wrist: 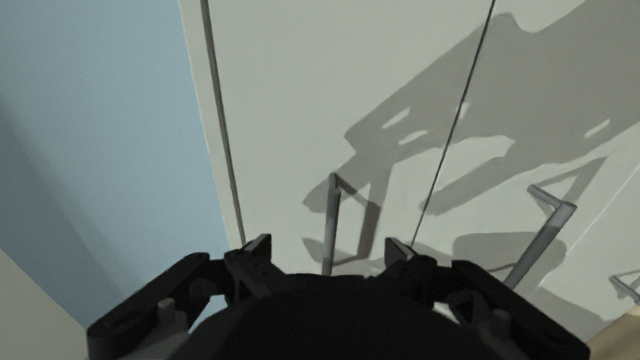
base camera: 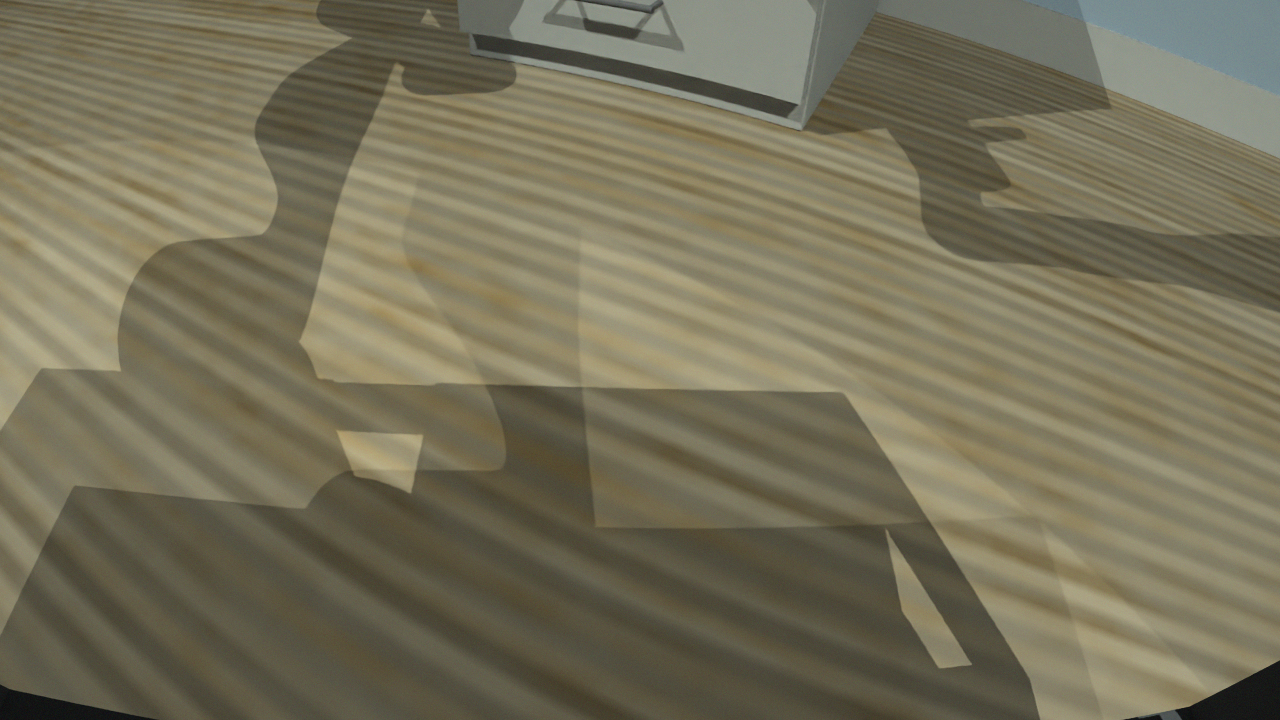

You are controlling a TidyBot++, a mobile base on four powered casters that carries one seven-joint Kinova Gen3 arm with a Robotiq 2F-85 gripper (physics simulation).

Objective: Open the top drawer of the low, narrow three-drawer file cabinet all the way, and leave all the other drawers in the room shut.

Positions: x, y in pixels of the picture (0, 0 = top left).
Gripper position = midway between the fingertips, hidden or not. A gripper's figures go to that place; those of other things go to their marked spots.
Labels:
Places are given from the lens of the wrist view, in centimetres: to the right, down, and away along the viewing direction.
gripper (wrist: 327, 248): 1, 5, 15
file cabinet drawer (wrist: 337, 124): 1, -4, 13
file cabinet drawer (wrist: 585, 291): 30, 13, 21
file cabinet drawer (wrist: 537, 149): 15, -2, 13

